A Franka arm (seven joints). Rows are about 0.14 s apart.
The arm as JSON. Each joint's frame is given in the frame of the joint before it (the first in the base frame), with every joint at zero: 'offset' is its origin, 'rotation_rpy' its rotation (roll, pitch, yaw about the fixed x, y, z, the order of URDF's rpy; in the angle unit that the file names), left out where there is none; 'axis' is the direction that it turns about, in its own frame. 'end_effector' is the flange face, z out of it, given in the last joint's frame.
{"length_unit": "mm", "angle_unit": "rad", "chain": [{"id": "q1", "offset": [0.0, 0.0, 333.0], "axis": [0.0, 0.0, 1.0]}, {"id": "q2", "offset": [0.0, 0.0, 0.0], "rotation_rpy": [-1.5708, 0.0, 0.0], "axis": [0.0, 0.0, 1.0]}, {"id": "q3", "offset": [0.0, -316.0, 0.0], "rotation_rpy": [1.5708, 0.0, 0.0], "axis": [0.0, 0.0, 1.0]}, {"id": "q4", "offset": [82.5, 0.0, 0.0], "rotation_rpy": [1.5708, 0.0, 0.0], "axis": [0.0, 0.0, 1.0]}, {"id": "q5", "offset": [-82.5, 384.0, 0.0], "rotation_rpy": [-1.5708, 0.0, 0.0], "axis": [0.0, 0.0, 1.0]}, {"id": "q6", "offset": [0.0, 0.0, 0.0], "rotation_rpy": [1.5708, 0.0, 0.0], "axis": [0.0, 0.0, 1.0]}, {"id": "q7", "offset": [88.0, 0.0, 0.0], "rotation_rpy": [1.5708, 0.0, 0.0], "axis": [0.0, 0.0, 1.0]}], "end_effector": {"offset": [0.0, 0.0, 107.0]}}
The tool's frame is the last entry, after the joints.
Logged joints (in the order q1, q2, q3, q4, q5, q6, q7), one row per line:
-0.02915 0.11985 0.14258 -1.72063 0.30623 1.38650 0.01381
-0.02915 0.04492 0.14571 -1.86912 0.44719 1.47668 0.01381
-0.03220 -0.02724 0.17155 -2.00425 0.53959 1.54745 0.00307
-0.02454 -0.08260 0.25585 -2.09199 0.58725 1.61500 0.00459
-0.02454 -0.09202 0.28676 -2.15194 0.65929 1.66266 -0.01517
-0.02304 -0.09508 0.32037 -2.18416 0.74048 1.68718 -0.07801
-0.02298 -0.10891 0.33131 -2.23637 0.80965 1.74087 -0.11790
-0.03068 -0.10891 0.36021 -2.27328 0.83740 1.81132 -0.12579
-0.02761 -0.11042 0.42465 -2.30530 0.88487 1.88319 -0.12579
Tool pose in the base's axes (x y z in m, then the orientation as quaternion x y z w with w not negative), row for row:
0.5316 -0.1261 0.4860 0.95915 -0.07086 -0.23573 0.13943
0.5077 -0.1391 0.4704 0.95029 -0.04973 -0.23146 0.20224
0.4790 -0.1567 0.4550 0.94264 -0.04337 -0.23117 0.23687
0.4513 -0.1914 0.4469 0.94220 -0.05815 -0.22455 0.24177
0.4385 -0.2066 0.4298 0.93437 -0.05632 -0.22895 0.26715
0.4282 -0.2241 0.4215 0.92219 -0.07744 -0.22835 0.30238
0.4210 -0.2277 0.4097 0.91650 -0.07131 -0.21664 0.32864
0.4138 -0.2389 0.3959 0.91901 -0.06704 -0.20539 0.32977
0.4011 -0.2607 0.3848 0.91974 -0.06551 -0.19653 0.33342
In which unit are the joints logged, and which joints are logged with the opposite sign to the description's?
The joints are logged in radians. Opposite sign: q3, q5, q7.
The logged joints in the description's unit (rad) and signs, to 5 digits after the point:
-0.02915 0.11985 -0.14258 -1.72063 -0.30623 1.38650 -0.01381
-0.02915 0.04492 -0.14571 -1.86912 -0.44719 1.47668 -0.01381
-0.03220 -0.02724 -0.17155 -2.00425 -0.53959 1.54745 -0.00307
-0.02454 -0.08260 -0.25585 -2.09199 -0.58725 1.61500 -0.00459
-0.02454 -0.09202 -0.28676 -2.15194 -0.65929 1.66266 0.01517
-0.02304 -0.09508 -0.32037 -2.18416 -0.74048 1.68718 0.07801
-0.02298 -0.10891 -0.33131 -2.23637 -0.80965 1.74087 0.11790
-0.03068 -0.10891 -0.36021 -2.27328 -0.83740 1.81132 0.12579
-0.02761 -0.11042 -0.42465 -2.30530 -0.88487 1.88319 0.12579

